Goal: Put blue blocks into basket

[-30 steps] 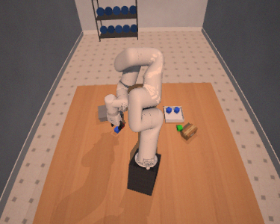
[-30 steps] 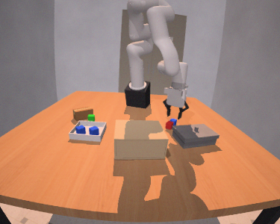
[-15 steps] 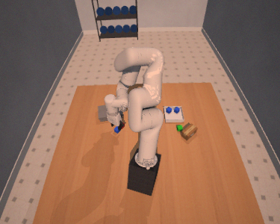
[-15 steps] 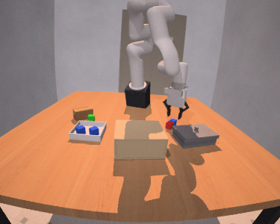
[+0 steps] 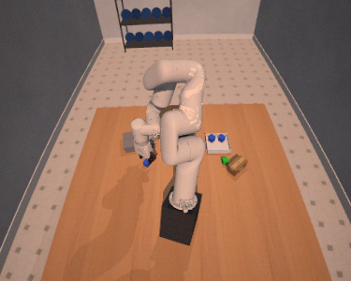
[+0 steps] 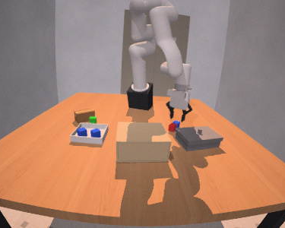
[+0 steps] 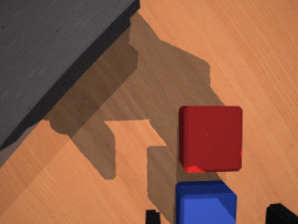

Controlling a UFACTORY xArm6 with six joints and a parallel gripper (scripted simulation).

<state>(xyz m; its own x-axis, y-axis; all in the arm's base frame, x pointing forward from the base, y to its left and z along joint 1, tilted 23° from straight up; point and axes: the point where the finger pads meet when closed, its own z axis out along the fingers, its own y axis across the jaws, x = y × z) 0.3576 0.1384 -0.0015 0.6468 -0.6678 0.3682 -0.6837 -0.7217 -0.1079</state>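
Now: the red block 3 cm ahead of my hand, 4 cm to the right of it and 5 cm below it. Also, from my hand: grey metal box: 18 cm ahead, 3 cm to the left, 4 cm below; drawer: 17 cm ahead, 25 cm to the right, 2 cm below; light wooden cabinet: 19 cm ahead, 25 cm to the right, 2 cm below.
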